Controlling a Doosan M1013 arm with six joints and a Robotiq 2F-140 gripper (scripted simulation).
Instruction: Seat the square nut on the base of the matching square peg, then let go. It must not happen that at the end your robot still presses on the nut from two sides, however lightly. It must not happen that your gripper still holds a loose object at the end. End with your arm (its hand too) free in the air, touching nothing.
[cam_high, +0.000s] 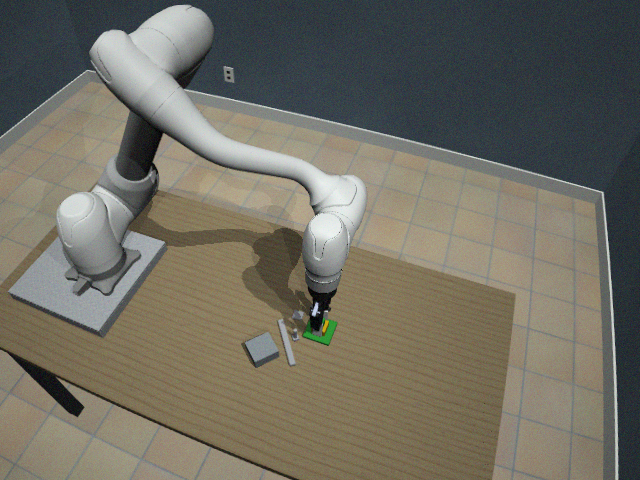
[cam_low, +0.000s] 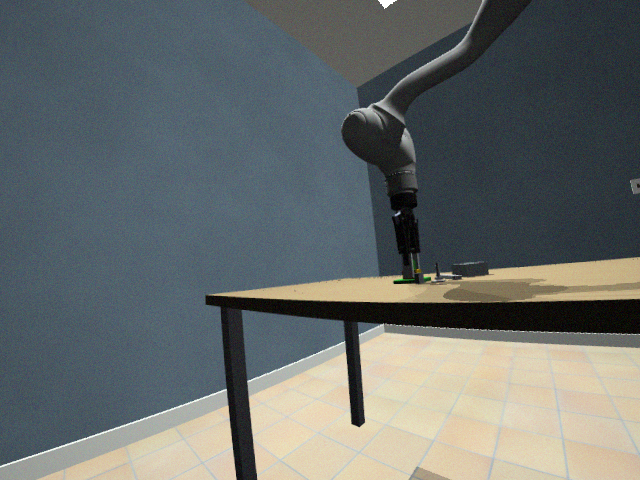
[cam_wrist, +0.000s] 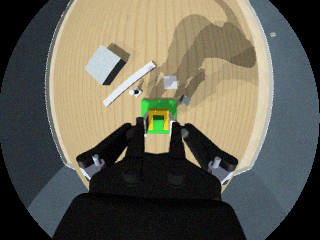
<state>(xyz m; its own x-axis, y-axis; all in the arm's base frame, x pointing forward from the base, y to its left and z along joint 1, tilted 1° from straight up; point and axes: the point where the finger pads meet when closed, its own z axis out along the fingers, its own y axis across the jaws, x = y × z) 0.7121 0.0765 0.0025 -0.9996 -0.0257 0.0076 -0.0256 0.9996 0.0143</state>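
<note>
The long grey bar lies 8 cm to the right of my hand, 7 cm behind it and 4 cm below it. Also, from my hand: grey block (13 cm to the right, 12 cm behind, 3 cm below).
</note>
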